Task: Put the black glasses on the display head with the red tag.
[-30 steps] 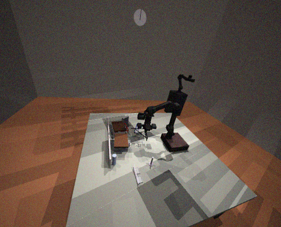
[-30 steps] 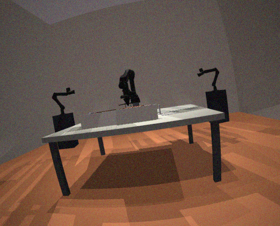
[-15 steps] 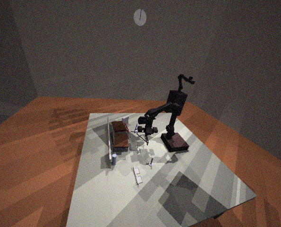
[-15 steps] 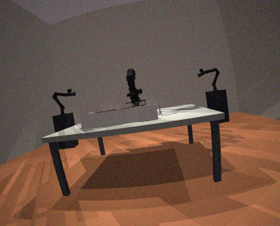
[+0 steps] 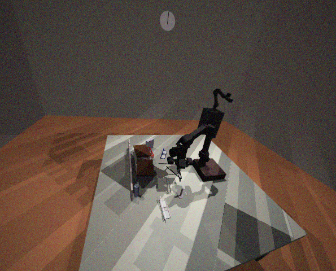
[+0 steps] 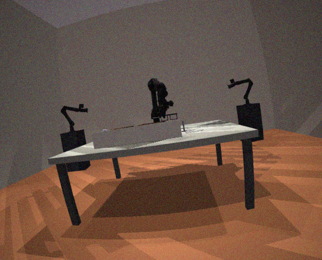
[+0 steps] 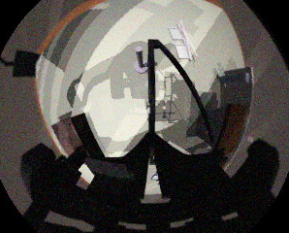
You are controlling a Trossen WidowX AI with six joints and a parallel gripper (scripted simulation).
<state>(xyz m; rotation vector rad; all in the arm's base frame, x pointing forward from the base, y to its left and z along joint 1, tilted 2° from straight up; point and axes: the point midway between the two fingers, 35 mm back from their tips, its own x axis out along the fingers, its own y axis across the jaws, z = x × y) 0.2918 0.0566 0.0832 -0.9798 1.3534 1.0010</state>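
My gripper tip is now 14 cm to the right of the stand, 10 cm above it and 3 cm short of it. From my gripper tip the other things lie so: head 20 cm ahead, 10 cm to the right, 7 cm below; then glasses 4 cm ahead, 1 cm to the right, 1 cm above; then white panel 32 cm ahead, 23 cm to the right, 7 cm below.
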